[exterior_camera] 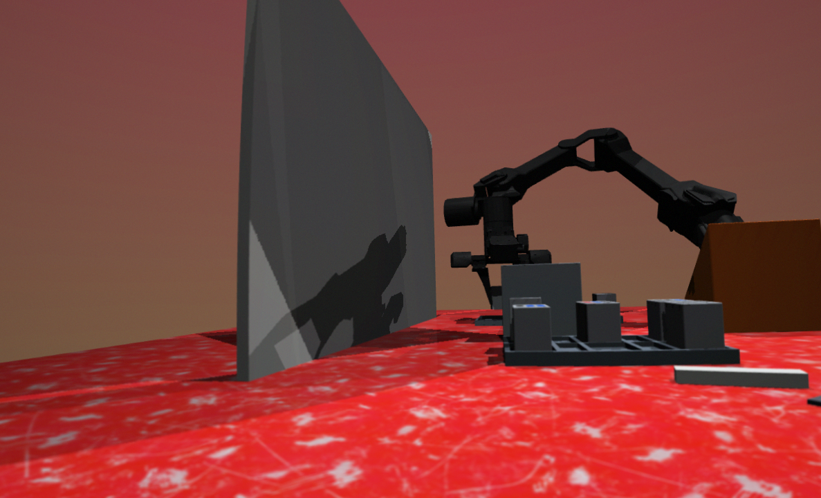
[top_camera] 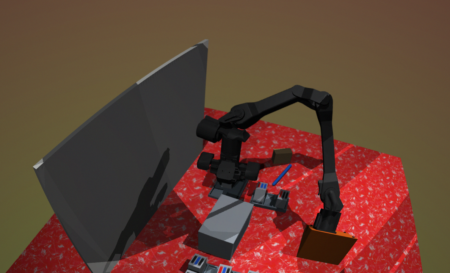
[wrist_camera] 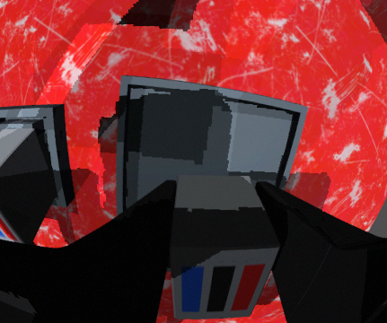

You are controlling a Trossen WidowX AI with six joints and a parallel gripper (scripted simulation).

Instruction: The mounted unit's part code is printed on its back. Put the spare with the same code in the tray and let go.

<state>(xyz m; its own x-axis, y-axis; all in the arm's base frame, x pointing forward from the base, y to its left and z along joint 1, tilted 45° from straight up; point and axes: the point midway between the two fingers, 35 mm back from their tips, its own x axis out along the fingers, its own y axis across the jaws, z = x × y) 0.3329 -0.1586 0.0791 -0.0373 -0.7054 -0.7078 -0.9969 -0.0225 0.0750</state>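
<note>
The dark grey spare is 2 cm to the right of my gripper tip and 2 cm above it. From my gripper tip the other things lie so: tray 3 cm below, 2 cm to the right; brown block 23 cm to the right, 15 cm behind, 1 cm below; blue pen 17 cm behind, 15 cm to the right, 3 cm below.
</note>
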